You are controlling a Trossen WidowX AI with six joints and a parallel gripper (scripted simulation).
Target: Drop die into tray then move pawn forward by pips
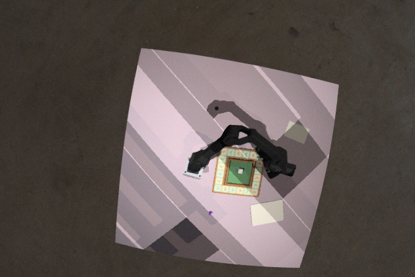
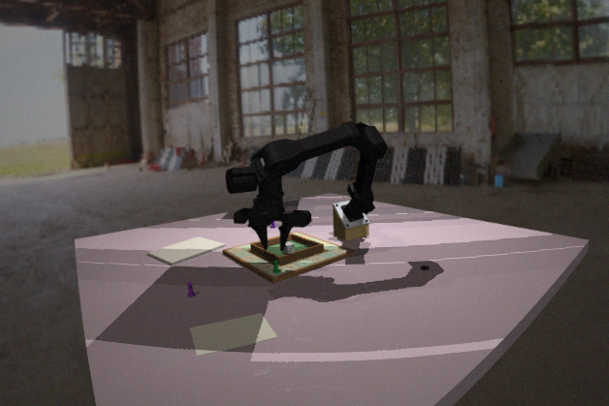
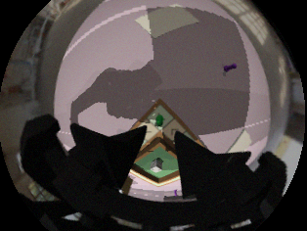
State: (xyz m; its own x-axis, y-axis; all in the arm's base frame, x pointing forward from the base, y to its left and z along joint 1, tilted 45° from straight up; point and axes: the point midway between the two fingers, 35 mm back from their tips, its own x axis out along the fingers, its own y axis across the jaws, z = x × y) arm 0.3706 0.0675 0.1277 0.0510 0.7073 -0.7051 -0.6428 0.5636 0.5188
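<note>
The green pawn lies 4 cm below my gripper tip. Also, from my gripper tip: white die (10 cm behind, 11 cm to the right, 5 cm below); then pale yellow sheet (20 cm ahead, 19 cm to the left, 7 cm below); then green dice tray (10 cm behind, 12 cm to the right, 7 cm below).
</note>
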